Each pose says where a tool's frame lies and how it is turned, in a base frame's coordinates. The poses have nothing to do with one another.
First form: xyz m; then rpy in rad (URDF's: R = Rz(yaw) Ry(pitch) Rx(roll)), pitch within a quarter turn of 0, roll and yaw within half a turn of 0.
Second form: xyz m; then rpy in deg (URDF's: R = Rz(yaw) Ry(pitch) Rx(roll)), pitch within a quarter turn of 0, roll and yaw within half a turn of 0. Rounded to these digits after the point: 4 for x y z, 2 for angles.
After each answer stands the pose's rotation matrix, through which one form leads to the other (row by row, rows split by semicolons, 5 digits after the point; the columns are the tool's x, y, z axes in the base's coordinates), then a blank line. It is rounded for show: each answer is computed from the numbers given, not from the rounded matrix.
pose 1, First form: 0.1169 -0.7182 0.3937 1.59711 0.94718 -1.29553
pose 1, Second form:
0.1169 -0.7182 0.3937 91.51 54.27 -74.23
0.15873 0.19525 -0.96782; -0.56199 -0.78809 -0.25115; -0.81177 0.58377 -0.01536

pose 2, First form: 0.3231 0.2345 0.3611 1.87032 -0.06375 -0.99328
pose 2, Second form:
0.3231 0.2345 0.3611 107.16 -3.65 -56.91
0.54484 -0.28044 -0.79026; -0.83612 -0.11009 -0.53739; 0.06371 0.95354 -0.29447

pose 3, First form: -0.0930 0.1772 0.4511 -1.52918 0.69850 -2.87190
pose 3, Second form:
-0.0930 0.1772 0.4511 -87.62 40.02 -164.55
-0.73813 0.63037 0.24042; -0.20404 0.13109 -0.97015; -0.64307 -0.76514 0.03186

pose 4, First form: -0.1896 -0.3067 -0.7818 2.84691 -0.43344 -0.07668
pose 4, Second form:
-0.1896 -0.3067 -0.7818 163.12 -24.83 -4.39
0.90486 -0.19493 0.37846; -0.06952 -0.94474 -0.32037; 0.42000 0.26358 -0.86841

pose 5, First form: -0.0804 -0.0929 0.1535 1.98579 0.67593 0.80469
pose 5, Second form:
-0.0804 -0.0929 0.1535 113.78 38.73 46.11
0.54089 0.68749 0.48456; 0.56217 0.13303 -0.81625; -0.62562 0.71391 -0.31453

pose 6, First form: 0.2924 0.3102 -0.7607 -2.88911 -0.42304 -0.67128
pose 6, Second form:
0.2924 0.3102 -0.7607 -165.53 -24.24 -38.46
0.71400 -0.52197 0.46665; -0.56716 -0.82199 -0.05165; 0.41053 -0.22779 -0.88294

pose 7, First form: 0.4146 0.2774 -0.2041 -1.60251 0.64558 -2.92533
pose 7, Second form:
0.4146 0.2774 -0.2041 -91.82 36.99 -167.61
-0.78015 0.58055 0.23311; -0.17140 0.16001 -0.97212; -0.60166 -0.79835 -0.02533

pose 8, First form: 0.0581 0.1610 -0.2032 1.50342 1.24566 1.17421
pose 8, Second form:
0.0581 0.1610 -0.2032 86.14 71.37 67.28
0.12339 0.30310 0.94494; 0.29464 0.89808 -0.32655; -0.94761 0.31871 0.02151

